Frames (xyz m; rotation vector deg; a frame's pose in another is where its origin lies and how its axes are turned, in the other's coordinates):
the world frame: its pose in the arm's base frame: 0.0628 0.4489 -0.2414 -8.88 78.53 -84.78
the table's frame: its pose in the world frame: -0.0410 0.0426 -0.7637 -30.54 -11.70 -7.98
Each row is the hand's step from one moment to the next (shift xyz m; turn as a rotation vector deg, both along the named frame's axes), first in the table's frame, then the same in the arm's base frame.
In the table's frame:
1: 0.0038 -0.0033 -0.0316 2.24 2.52 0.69
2: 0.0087 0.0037 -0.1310 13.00 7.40 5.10
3: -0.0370 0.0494 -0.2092 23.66 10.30 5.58
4: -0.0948 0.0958 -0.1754 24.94 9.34 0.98
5: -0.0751 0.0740 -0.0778 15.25 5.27 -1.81
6: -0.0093 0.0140 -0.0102 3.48 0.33 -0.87
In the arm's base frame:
1: -0.0314 0.0053 0.0029 0.18 -1.24 -3.20
2: -0.1267 0.0346 -0.0013 1.49 -10.24 -11.95
3: -0.1834 0.1158 -0.0232 -1.05 -18.65 -18.66
4: -0.1300 0.1730 -0.0458 -5.89 -18.69 -18.06
5: -0.0451 0.1173 -0.0370 -5.92 -10.84 -10.54
6: -0.0057 0.0165 -0.0090 -1.86 -2.65 -1.58

